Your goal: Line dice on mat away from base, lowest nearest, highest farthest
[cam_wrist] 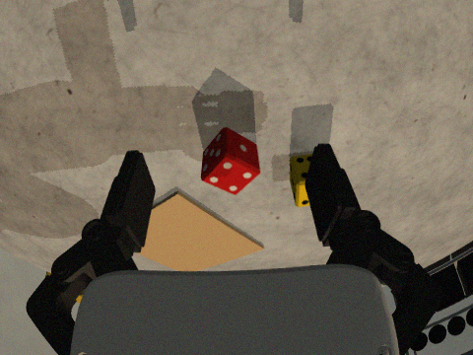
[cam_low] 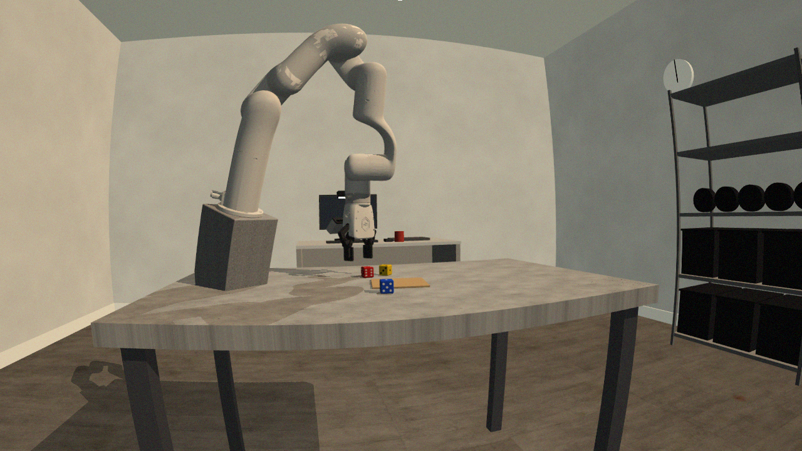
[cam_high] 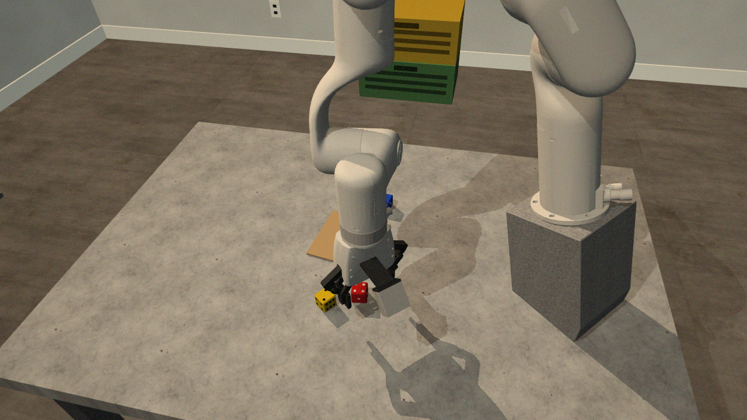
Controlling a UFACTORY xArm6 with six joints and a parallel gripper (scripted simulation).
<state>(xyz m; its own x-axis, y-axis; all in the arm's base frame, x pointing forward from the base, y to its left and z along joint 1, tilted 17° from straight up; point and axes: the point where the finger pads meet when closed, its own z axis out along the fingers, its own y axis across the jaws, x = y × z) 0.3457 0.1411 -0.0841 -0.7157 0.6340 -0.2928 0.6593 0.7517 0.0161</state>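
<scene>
Right now the red die is 20 mm ahead of my hand, 20 mm to the right of it and 40 mm below it. Also, from my hand: yellow die (80 mm ahead, 10 mm to the left, 40 mm below); then blue die (40 mm ahead, 280 mm to the right, 40 mm below); then mat (90 mm ahead, 160 mm to the right, 60 mm below).
</scene>
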